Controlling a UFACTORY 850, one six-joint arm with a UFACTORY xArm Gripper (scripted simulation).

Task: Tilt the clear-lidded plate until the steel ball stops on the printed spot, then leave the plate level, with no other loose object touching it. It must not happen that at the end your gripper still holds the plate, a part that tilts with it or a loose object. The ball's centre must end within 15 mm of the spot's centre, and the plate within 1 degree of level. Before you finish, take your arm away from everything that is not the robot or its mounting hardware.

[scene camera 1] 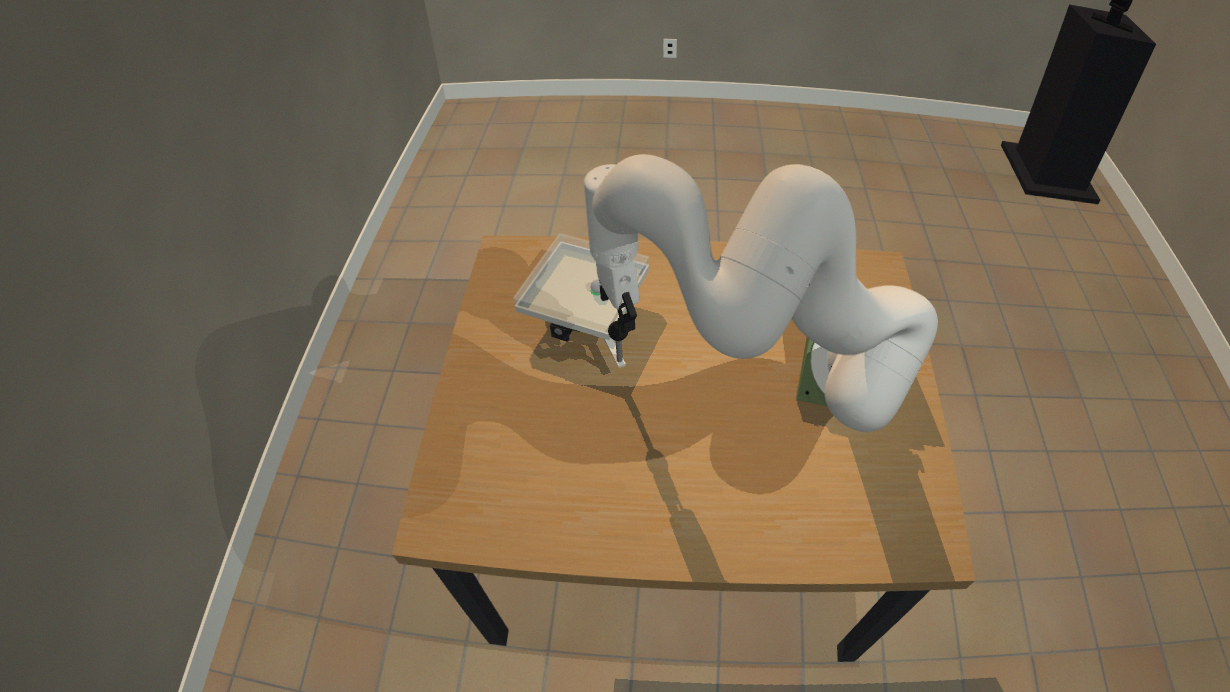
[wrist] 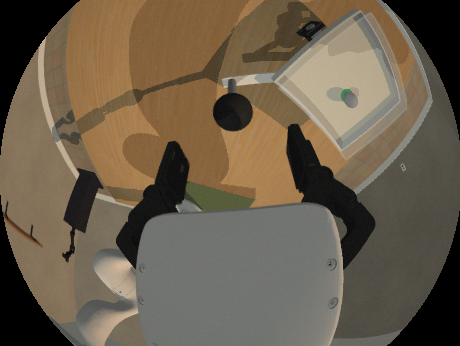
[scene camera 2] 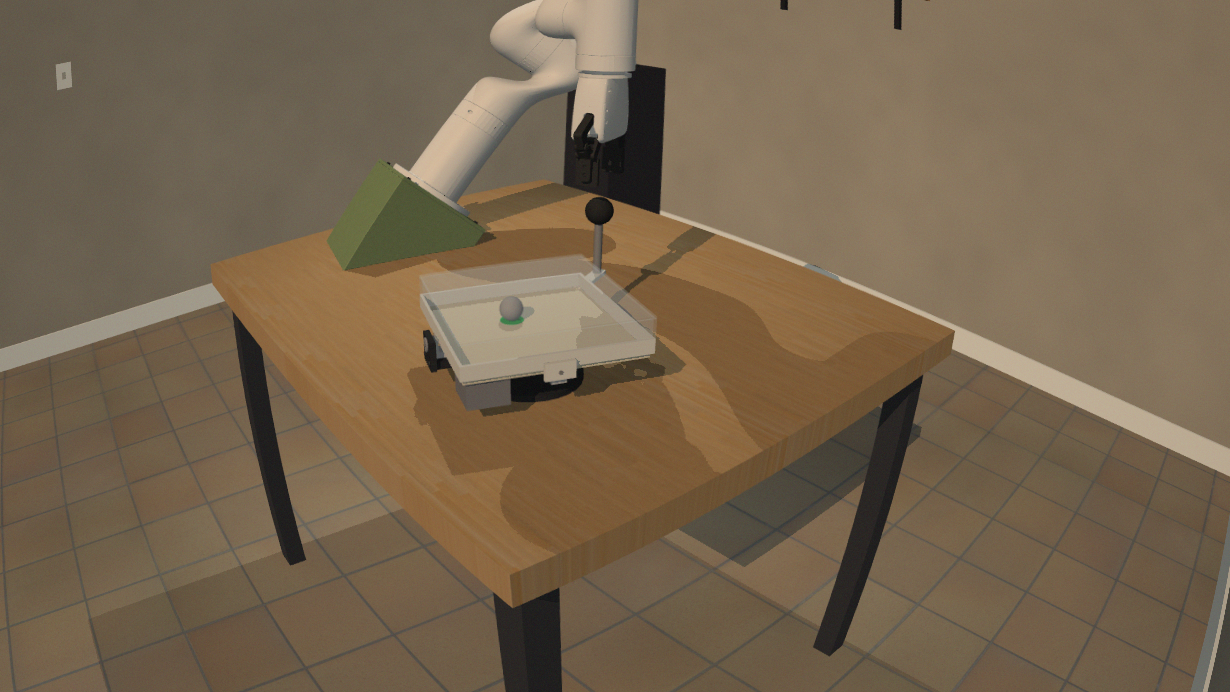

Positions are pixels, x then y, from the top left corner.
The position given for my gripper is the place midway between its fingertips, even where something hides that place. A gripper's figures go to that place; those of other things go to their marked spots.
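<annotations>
My gripper point(scene camera 1: 617, 314), 1330 mm from the lens. Clear-lidded plate point(scene camera 1: 563, 288), 1520 mm from the lens. My gripper is nearer to the lens than the plate.
</annotations>
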